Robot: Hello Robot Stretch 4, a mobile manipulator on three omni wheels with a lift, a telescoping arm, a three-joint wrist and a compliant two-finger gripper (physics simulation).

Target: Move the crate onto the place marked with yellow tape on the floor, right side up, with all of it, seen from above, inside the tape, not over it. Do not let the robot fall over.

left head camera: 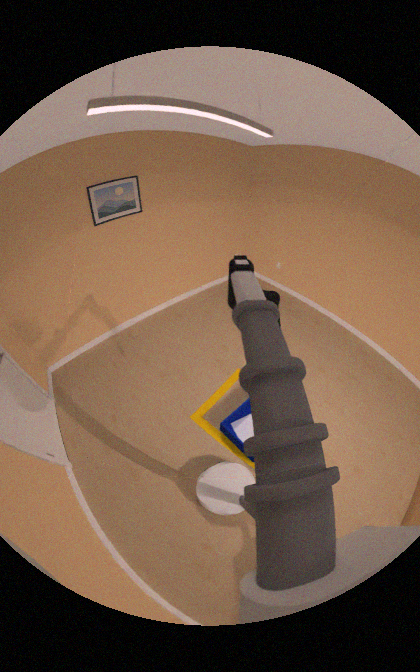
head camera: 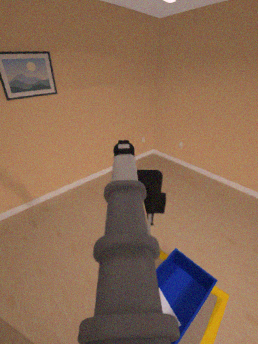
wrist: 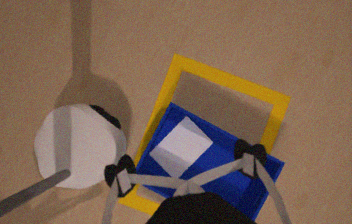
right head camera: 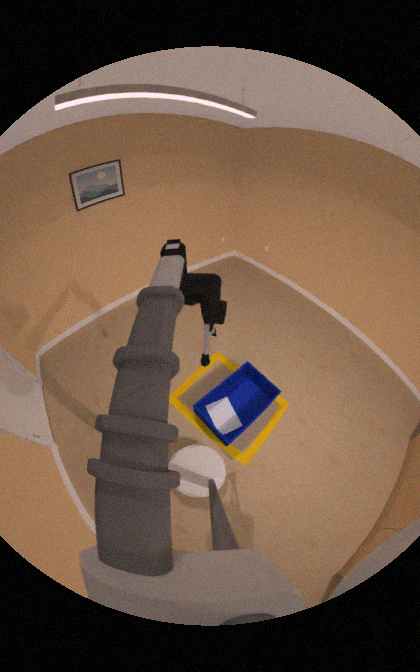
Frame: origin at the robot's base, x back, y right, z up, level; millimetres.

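Seen in the pictures: gripper, between the fingertips: (wrist: 184, 160).
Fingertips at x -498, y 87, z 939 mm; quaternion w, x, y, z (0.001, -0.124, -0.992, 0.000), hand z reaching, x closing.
A point is followed by its place in that frame.
The blue crate (head camera: 192, 287) @[x -615, y 546, z -10 mm] (left head camera: 240, 414) (right head camera: 248, 392) (wrist: 222, 142) @[x -680, y 276, z -10 mm] stands right side up on the floor, turned relative to the yellow tape (head camera: 215, 320) @[x -366, y 652, z -28 mm] (left head camera: 217, 392) (right head camera: 265, 435) (wrist: 225, 77) @[x -837, y -52, z -27 mm]. In the right head and wrist views its far-right side covers part of a tape strip; its near-left side lies close along another strip. A white patch (right head camera: 223, 416) (wrist: 185, 142) @[x -491, y 198, z -3 mm] shows in one end of the crate. My gripper (right head camera: 206, 352) (wrist: 184, 160) @[x -498, y 87, z 939 mm] is open and empty, high above the floor; in the wrist view its fingertips stand wide apart. The arm hides part of the crate in the head and left head views.
My round white base (left head camera: 220, 475) (right head camera: 197, 470) (wrist: 80, 150) @[x -27, y 23, z 187 mm] stands near the tape's near-left side. The extended grey arm (head camera: 125, 280) @[x -165, y -2, z 1356 mm] (left head camera: 280, 400) (right head camera: 142, 400) reaches toward the room corner. Walls with white skirting bound the floor, and a picture (head camera: 29, 75) @[x -2011, y -1001, z 1595 mm] hangs at the left.
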